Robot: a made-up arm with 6 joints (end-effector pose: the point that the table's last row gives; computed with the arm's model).
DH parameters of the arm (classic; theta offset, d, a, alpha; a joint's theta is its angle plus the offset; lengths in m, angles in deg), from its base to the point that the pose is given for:
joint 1: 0 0.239 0 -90
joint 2: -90 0 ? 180
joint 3: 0 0 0 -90
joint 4: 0 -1.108 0 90
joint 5: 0 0.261 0 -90
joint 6: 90 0 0 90
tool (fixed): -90 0 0 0
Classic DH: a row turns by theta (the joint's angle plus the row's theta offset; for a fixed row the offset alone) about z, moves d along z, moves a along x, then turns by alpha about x.
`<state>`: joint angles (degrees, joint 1 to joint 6).
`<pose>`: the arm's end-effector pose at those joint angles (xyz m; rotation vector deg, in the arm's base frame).
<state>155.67 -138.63 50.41 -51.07 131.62 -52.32</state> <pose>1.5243 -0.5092 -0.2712 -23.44 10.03 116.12</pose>
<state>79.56 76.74 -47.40 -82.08 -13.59 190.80</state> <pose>0.0100 -0.1441 -0.3690 85.28 -26.43 -127.03</pose>
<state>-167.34 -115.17 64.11 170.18 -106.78 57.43</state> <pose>1.7693 0.1338 -0.0957 -43.74 87.95 69.48</pose>
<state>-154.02 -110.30 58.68 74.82 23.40 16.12</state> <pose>1.5938 0.8527 -0.0445 92.15 -0.54 6.00</pose>
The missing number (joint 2, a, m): 0.715
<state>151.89 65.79 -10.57 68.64 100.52 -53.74</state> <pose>-0.9692 0.6255 -0.4872 1.78 -53.26 -123.47</pose>
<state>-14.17 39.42 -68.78 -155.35 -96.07 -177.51</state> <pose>0.0625 0.2289 -0.2272 4.11 10.92 10.27</pose>
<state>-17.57 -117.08 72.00 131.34 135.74 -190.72</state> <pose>-1.5685 0.6775 -0.4549 -44.66 -41.20 3.71</pose>
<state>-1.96 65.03 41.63 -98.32 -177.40 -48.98</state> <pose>1.5629 -0.0157 -0.1362 -19.71 -144.64 -66.25</pose>
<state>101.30 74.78 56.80 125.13 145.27 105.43</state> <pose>-0.5019 1.7452 0.2877 -95.93 130.14 -23.99</pose>
